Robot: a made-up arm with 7 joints.
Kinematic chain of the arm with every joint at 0, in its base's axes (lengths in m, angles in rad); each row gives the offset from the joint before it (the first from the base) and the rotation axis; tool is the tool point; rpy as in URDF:
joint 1: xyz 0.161 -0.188 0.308 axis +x
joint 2: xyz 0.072 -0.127 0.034 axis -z
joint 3: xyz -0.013 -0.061 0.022 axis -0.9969 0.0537 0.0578
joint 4: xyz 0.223 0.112 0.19 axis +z
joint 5: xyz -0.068 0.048 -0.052 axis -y
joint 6: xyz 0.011 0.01 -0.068 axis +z
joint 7: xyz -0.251 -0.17 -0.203 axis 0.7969 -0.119 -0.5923
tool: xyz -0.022 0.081 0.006 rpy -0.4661 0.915 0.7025
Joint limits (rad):
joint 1: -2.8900..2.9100
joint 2: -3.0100..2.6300
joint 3: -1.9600..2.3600
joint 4: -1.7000..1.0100
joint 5: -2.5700..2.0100
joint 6: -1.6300..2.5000
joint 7: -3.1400..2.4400
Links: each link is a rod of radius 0.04 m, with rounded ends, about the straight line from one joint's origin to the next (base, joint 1, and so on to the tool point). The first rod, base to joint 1, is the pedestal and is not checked.
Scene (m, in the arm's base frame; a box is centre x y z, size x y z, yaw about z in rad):
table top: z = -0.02
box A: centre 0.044 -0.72 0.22 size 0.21 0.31 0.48 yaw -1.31
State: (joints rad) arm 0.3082 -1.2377 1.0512 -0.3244 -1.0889 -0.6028 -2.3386
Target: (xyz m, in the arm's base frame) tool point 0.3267 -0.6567 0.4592
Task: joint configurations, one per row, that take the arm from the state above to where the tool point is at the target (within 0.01 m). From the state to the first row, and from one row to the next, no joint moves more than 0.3 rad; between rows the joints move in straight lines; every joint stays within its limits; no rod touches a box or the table.
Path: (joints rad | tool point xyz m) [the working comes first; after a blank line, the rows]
Joints at the target: 0.4521 -1.5954 0.4428 0.3465 -0.9307 -0.2443 -2.3017
Straight joint move there: touches box A.

1: 0.3225 -1.0458 0.9436 -0.1667 -1.1396 -0.3443 -2.3621 | -0.1573 -0.4445 0.3924
2: 0.3368 -0.8539 0.8359 -0.0091 -1.1902 -0.0858 -2.3856 | -0.0389 -0.4791 0.5327
3: 0.3511 -0.6620 0.7283 0.1486 -1.2409 0.1727 -2.4092 | 0.1094 -0.5330 0.5964
4: 0.3654 -0.4701 0.6207 0.3063 -1.2916 0.4312 -2.4327 | 0.2494 -0.6021 0.5779
5: 0.3871 -0.7514 0.5762 0.3163 -1.2013 0.2623 -2.3999 | 0.2570 -0.6109 0.5705
6: 0.4087 -1.0328 0.5317 0.3264 -1.1111 0.0935 -2.3672 | 0.2668 -0.6275 0.5473
7: 0.4304 -1.3141 0.4872 0.3364 -1.0209 -0.0754 -2.3345 | 0.2885 -0.6460 0.5089
8: 0.4521 -1.5954 0.4428 0.3465 -0.9307 -0.2443 -2.3017 | 0.3267 -0.6567 0.4592

